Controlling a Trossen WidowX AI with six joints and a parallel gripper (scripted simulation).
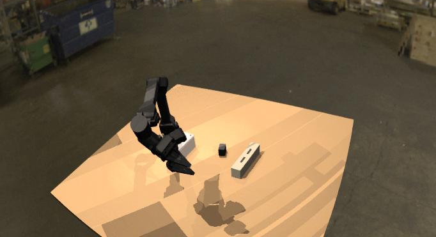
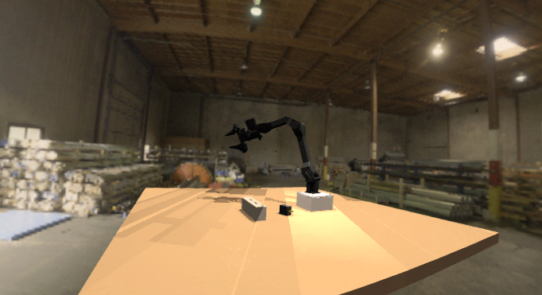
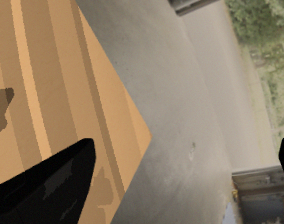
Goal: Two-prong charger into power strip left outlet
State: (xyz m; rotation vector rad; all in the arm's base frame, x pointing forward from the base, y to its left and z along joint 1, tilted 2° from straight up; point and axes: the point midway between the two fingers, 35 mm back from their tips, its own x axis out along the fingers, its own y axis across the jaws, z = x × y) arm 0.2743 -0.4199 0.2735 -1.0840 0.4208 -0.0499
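My gripper tip is 8 cm past the black two-prong charger, 50 cm to the right of it and 31 cm above it.
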